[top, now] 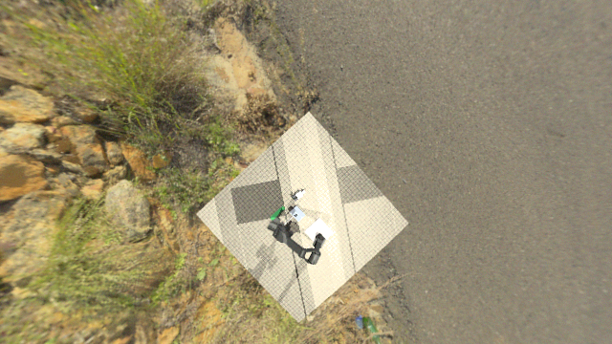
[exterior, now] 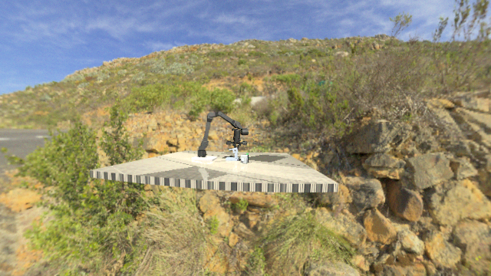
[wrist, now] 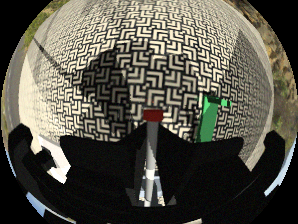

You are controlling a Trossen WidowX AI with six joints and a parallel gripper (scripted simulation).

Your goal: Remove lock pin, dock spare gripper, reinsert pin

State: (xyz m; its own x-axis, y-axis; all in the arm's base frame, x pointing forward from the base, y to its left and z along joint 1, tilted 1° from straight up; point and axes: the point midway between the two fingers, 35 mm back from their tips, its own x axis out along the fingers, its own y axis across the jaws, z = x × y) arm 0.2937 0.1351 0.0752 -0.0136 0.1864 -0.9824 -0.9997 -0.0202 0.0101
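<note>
Now: gripper tip 100 mm short of the green strip, 30 mm to the left of it and 30 mm above it. Round my gripper tip: grey mount 10 mm behind, 150 mm to the right; spare gripper 90 mm ahead, 270 mm to the right, 30 mm below.
</note>
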